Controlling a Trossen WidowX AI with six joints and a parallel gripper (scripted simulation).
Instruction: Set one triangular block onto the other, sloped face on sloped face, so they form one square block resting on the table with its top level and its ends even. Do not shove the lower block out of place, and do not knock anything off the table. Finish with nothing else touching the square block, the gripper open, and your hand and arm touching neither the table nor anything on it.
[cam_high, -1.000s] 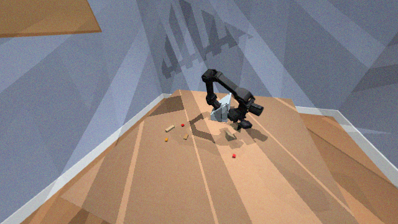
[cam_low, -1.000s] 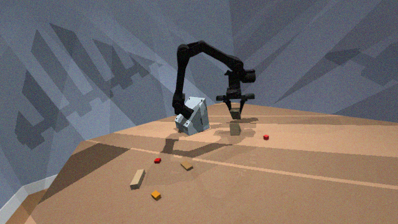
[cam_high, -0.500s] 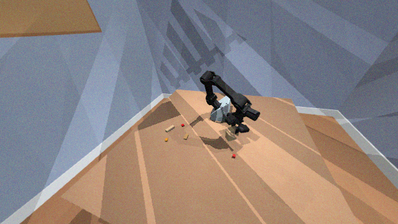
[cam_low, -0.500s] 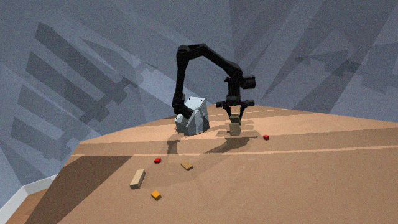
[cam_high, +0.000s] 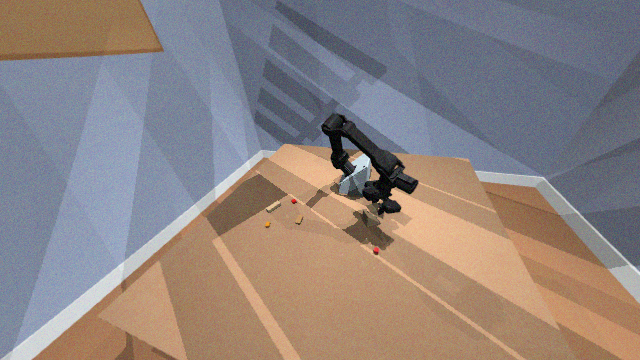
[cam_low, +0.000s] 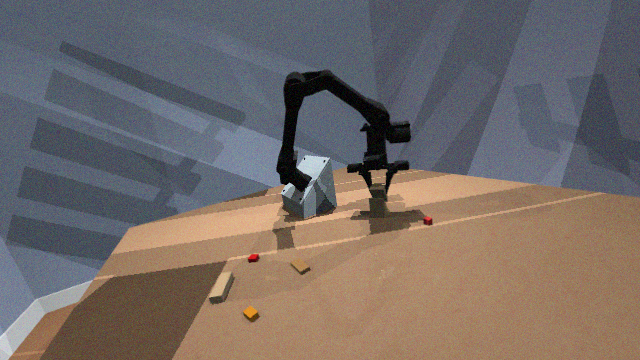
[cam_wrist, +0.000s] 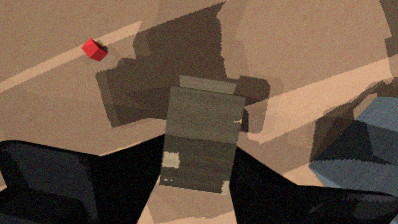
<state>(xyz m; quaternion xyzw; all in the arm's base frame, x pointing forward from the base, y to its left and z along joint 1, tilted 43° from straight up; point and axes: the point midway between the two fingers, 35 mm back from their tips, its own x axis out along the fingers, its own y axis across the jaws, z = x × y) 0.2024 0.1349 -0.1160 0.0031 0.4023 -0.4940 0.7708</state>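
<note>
Now: gripper tip 4 cm above the triangular block, 3 cm to the left of it and 2 cm short of it. Round my gripper tip: orange cube (45 cm to the right, 19 cm ahead, 6 cm below); small tan piece (33 cm to the right, 11 cm ahead, 6 cm below); tan bar (49 cm to the right, 8 cm ahead, 5 cm below).
</note>
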